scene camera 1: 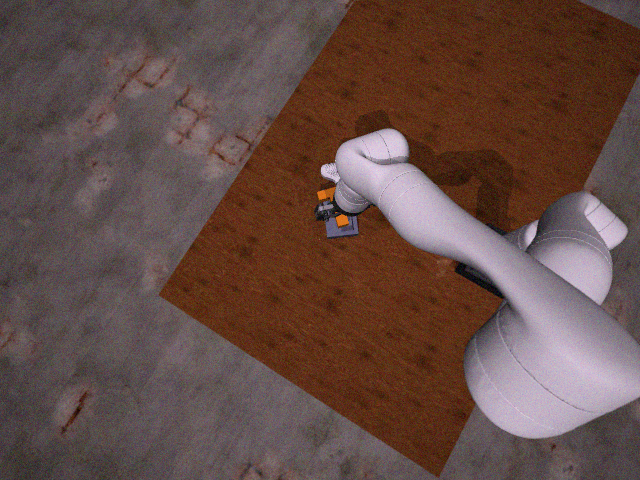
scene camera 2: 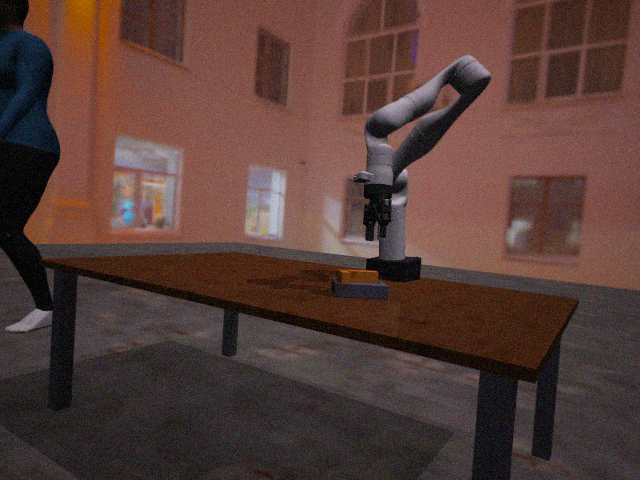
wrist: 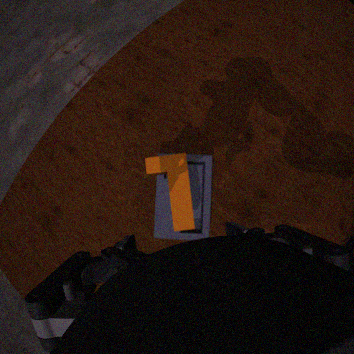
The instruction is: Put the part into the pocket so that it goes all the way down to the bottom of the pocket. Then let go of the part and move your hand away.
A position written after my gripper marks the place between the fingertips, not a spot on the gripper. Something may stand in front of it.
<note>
My gripper (scene camera 2: 375, 240) is open, with nothing in its grasp. Also in view: an orange part (wrist: 175, 165).
My gripper is seen too in the wrist view (wrist: 181, 239).
</note>
